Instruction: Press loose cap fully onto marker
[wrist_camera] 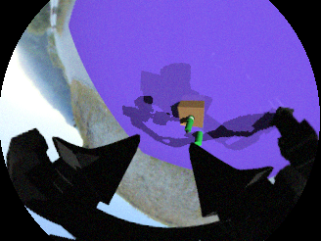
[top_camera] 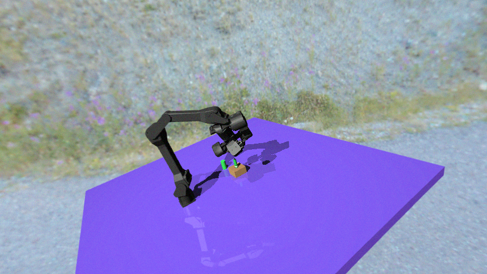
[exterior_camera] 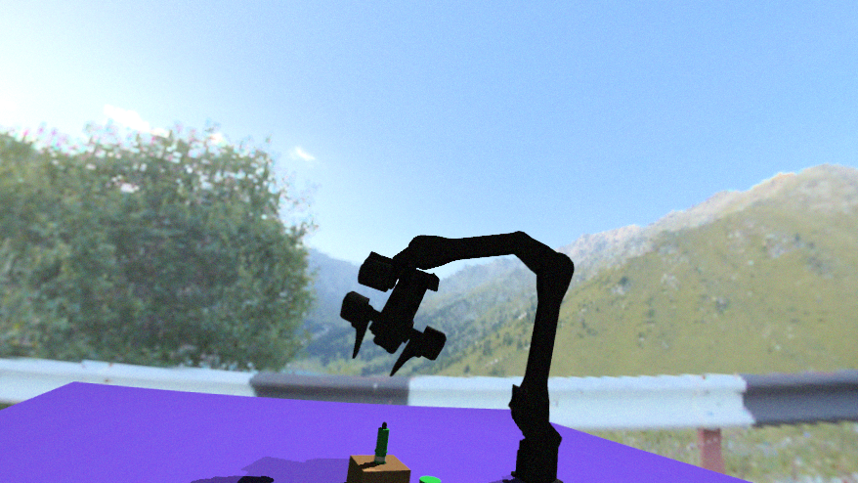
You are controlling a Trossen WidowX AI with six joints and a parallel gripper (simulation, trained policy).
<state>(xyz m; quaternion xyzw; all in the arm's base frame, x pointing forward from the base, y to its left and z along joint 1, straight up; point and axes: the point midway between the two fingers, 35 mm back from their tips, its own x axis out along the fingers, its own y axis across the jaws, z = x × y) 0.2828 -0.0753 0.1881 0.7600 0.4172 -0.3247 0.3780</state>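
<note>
Now: gripper tip 170 mm to the right of the green cap, 140 mm above it and 30 mm past it. Round my gripper tip: holder block: 140 mm below, 60 mm to the left, 10 mm behind.
</note>
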